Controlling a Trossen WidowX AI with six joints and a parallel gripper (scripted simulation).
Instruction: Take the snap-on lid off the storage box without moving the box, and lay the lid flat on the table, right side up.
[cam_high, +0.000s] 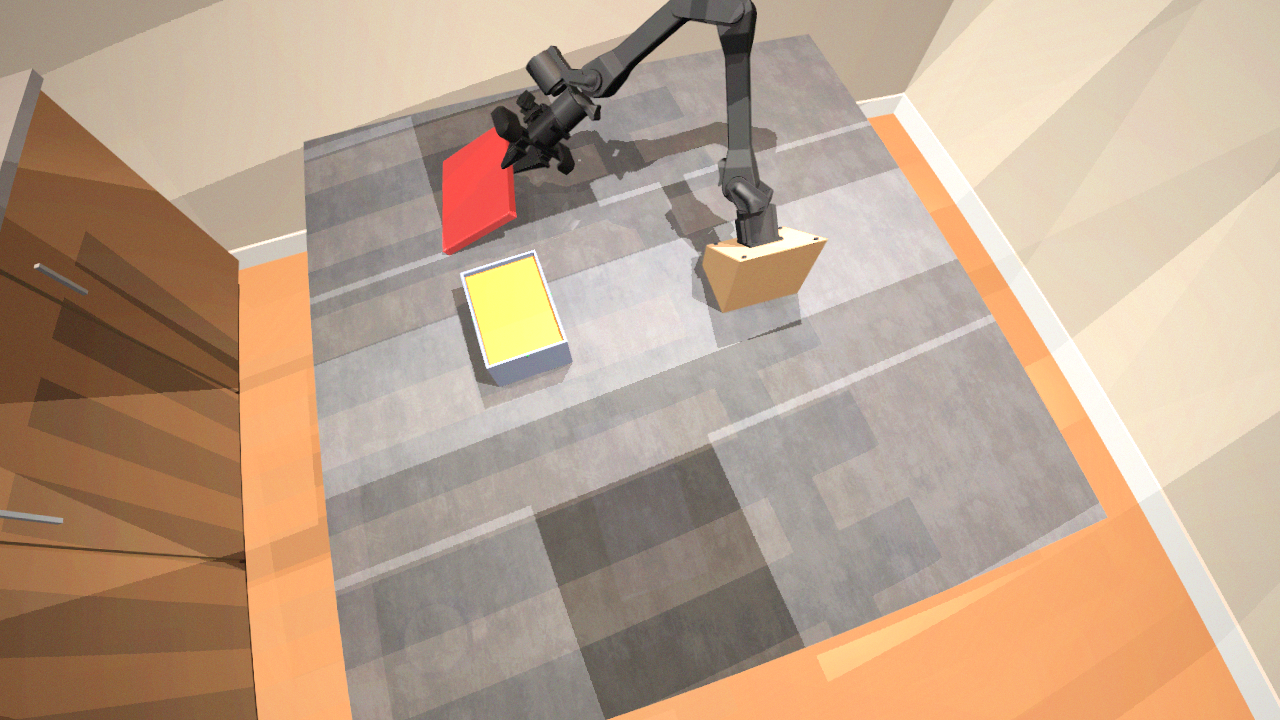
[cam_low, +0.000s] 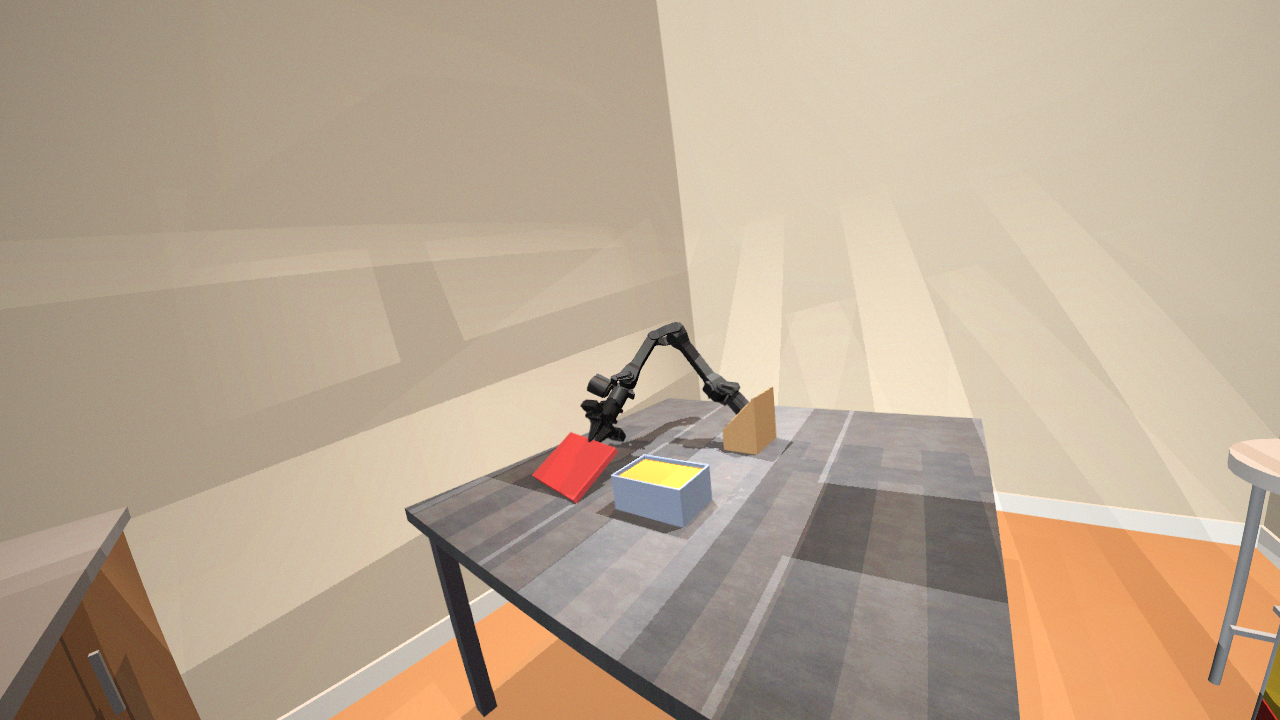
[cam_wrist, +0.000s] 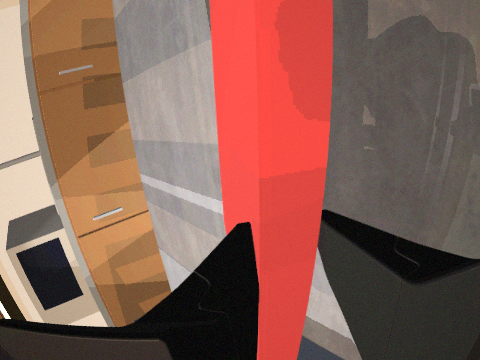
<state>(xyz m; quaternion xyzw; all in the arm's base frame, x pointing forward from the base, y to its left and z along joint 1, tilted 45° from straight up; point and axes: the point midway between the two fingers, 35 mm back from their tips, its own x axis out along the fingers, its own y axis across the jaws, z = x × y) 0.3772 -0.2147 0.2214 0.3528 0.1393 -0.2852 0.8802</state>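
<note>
The red lid lies 7 cm ahead of my gripper tip, 1 cm to the right of it and 4 cm below it. From my gripper tip the other things lie so: storage box (5 cm ahead, 30 cm to the left, 5 cm below).
</note>
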